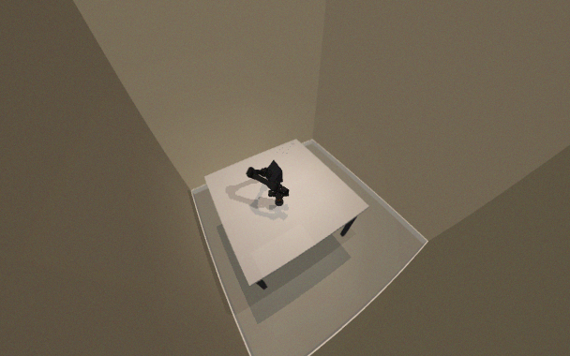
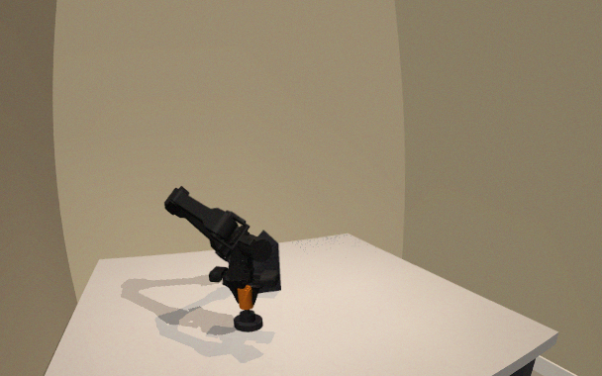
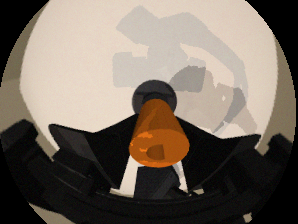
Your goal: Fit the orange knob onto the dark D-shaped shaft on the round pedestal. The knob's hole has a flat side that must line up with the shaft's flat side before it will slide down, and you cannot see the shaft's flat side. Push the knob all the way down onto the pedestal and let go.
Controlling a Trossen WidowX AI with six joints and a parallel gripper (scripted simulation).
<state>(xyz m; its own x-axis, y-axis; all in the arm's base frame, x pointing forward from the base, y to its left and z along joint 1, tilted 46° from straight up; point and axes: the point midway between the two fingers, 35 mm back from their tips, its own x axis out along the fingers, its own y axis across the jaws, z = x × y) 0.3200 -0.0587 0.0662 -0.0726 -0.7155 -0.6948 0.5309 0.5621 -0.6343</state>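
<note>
The orange knob is 20 mm above my gripper tip. From my gripper tip the other things lie so: dark round pedestal (40 mm below).
</note>
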